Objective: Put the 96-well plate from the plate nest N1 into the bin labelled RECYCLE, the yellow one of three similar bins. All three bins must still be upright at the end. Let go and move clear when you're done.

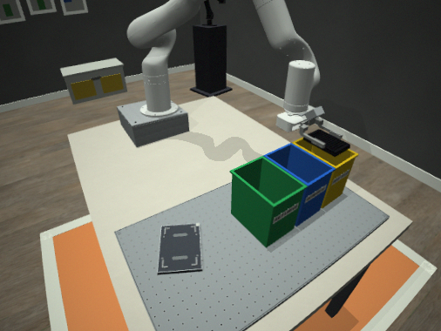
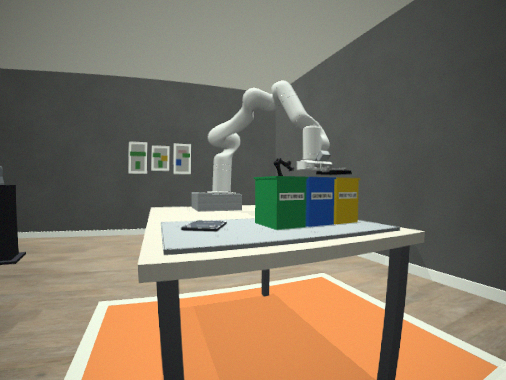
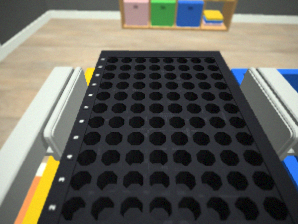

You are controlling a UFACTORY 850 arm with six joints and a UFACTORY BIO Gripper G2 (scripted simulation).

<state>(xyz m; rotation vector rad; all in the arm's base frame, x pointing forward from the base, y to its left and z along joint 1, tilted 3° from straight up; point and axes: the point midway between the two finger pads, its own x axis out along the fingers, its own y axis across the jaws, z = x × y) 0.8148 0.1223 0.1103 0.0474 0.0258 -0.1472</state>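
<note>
My gripper is now 13 cm above the yellow recycle bin. The rest, counted from my hand: black 96-well plate 1 cm below; blue bin 13 cm to the right, 13 cm below, 2 cm behind; green bin 26 cm to the right, 13 cm below, 4 cm behind.
</note>
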